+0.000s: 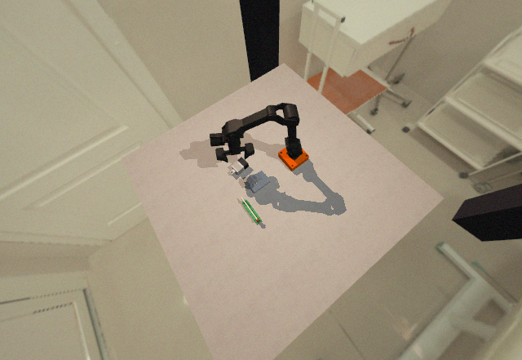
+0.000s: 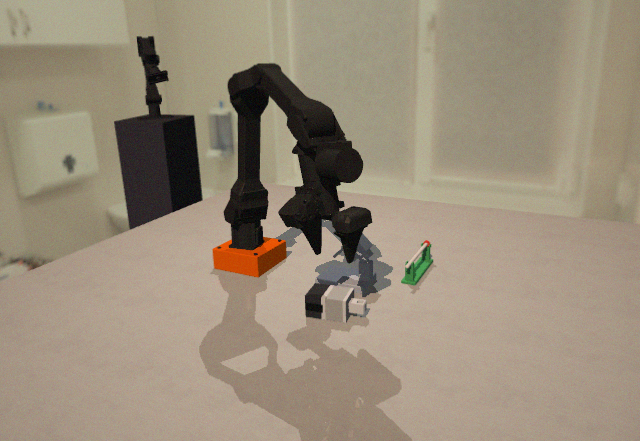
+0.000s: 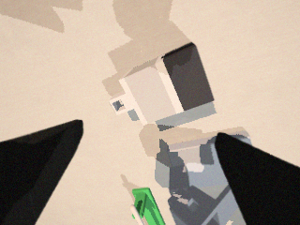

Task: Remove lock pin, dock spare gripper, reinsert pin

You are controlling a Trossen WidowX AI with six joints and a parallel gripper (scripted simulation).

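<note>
The spare gripper is 1 cm ahead of my gripper tip and 9 cm below it. The rest, counted from my gripper tip: grey mount 14 cm to the left, 6 cm below; green stand 12 cm ahead, 23 cm to the left, 9 cm below.
</note>
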